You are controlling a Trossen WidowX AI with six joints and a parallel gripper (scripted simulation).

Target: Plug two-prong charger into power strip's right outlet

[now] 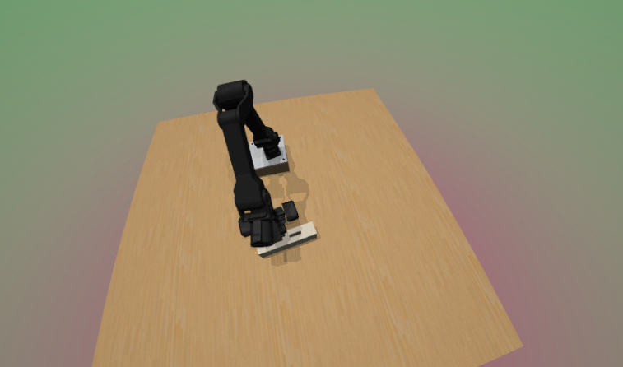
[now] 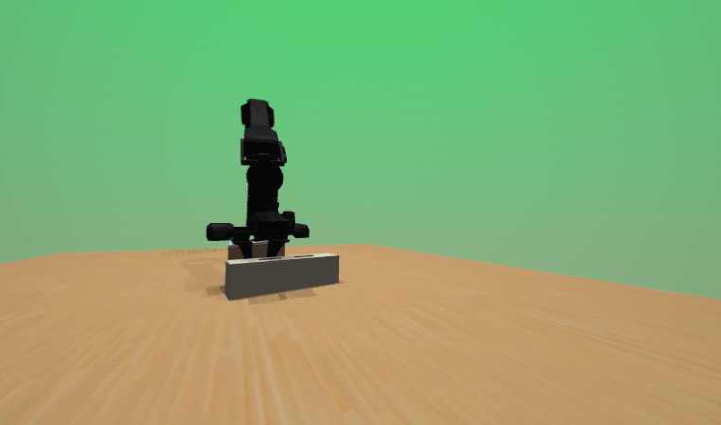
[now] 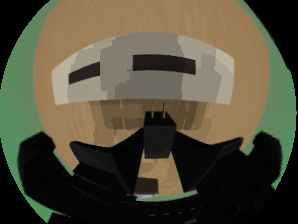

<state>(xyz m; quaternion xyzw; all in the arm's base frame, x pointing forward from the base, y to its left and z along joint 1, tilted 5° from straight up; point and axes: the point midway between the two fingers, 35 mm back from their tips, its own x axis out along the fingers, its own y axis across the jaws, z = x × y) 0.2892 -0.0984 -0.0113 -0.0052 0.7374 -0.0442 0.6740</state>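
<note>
My gripper tip is now 20 mm short of the black two-prong charger and 10 mm below it.
</note>
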